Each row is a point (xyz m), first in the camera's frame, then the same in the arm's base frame.
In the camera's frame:
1: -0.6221 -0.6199 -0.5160
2: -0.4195 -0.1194 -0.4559
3: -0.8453 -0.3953 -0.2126
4: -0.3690 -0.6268 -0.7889
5: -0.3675 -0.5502 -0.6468
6: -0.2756 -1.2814 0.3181
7: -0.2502 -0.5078 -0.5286
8: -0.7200 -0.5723 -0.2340
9: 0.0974 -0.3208 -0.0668
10: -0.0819 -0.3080 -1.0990
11: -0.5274 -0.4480 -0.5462
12: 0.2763 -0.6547 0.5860
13: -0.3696 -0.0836 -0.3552
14: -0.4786 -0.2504 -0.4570
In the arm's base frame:
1: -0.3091 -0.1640 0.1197
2: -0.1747 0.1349 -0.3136
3: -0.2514 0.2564 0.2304
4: -0.3436 -0.4250 -0.1435
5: -0.2438 -0.2984 -0.1342
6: 0.5997 -0.3861 0.7347
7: -0.0820 -0.2630 -0.1797
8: -0.1685 0.0585 0.2684
9: 0.4751 -0.0571 -0.3076
10: -0.4124 -0.4841 -0.6651
11: -0.2841 -0.0987 -0.0662
12: 1.1088 -0.0543 0.1024
13: -0.0699 0.1882 -0.3230
14: -0.2030 0.0668 -0.1902

